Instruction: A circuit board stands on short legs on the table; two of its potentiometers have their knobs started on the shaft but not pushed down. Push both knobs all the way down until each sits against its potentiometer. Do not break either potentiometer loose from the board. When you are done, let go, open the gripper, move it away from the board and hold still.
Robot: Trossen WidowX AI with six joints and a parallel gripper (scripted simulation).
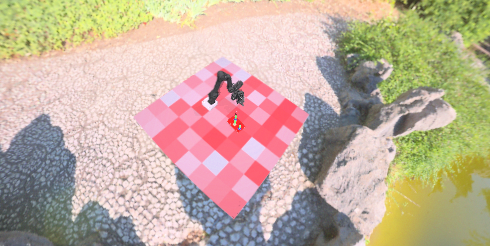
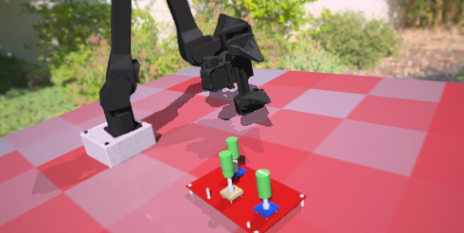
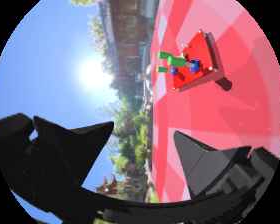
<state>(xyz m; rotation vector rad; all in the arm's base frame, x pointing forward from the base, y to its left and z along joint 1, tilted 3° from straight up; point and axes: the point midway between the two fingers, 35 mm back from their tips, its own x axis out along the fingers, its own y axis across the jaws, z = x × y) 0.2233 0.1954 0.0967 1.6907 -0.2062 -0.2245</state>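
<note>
Now: gripper tip 13 cm short of the blue potentiometer, 16 cm to the left of it and 9 cm above it. From my gripper tip the other things lie so: tan potentiometer 7 cm ahead, 17 cm to the right, 8 cm below.
</note>
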